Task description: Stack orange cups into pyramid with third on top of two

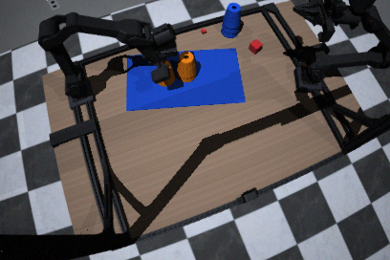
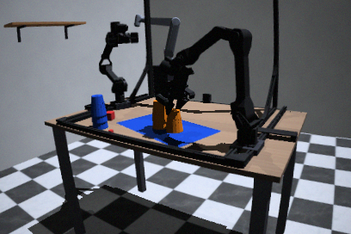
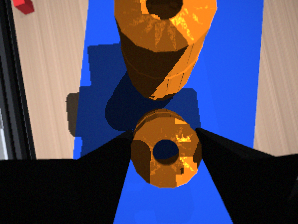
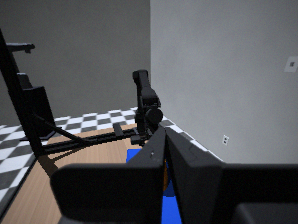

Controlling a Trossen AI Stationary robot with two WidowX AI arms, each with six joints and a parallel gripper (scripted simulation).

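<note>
My left hand is 110 mm above the mat and 70 mm to the left of it. From my left hand the other things lie so: small red cube: 220 mm ahead, 170 mm to the right, 100 mm below.
</note>
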